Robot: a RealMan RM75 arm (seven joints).
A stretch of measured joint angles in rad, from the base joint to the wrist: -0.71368 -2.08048 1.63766 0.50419 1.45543 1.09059 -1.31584; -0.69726 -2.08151 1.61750 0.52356 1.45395 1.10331 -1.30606; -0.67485 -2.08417 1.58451 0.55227 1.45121 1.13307 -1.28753; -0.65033 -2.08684 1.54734 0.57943 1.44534 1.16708 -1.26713; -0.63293 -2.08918 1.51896 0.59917 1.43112 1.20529 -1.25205; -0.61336 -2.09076 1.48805 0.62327 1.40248 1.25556 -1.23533; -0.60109 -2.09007 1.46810 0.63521 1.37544 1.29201 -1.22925; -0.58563 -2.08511 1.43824 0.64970 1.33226 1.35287 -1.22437; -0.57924 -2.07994 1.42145 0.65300 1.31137 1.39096 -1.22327; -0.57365 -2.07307 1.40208 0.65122 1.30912 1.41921 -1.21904; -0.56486 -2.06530 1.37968 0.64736 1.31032 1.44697 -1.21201; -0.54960 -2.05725 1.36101 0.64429 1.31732 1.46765 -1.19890; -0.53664 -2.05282 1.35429 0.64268 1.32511 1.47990 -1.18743; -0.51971 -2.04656 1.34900 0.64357 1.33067 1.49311 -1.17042
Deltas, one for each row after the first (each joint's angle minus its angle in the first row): 0.01642 -0.00103 -0.02016 0.01937 -0.00148 0.01272 0.00978; 0.03883 -0.00369 -0.05315 0.04808 -0.00422 0.04248 0.02831; 0.06335 -0.00636 -0.09032 0.07524 -0.01009 0.07649 0.04871; 0.08075 -0.00870 -0.11870 0.09498 -0.02431 0.11470 0.06379; 0.10032 -0.01028 -0.14961 0.11908 -0.05295 0.16497 0.08051; 0.11259 -0.00959 -0.16956 0.13102 -0.07999 0.20142 0.08659; 0.12805 -0.00463 -0.19942 0.14551 -0.12317 0.26228 0.09147; 0.13444 0.00054 -0.21621 0.14881 -0.14406 0.30037 0.09257; 0.14003 0.00741 -0.23558 0.14703 -0.14631 0.32862 0.09680; 0.14882 0.01518 -0.25798 0.14317 -0.14511 0.35638 0.10383; 0.16408 0.02323 -0.27665 0.14010 -0.13811 0.37706 0.11694; 0.17704 0.02766 -0.28337 0.13849 -0.13032 0.38931 0.12841; 0.19397 0.03392 -0.28866 0.13938 -0.12476 0.40252 0.14542
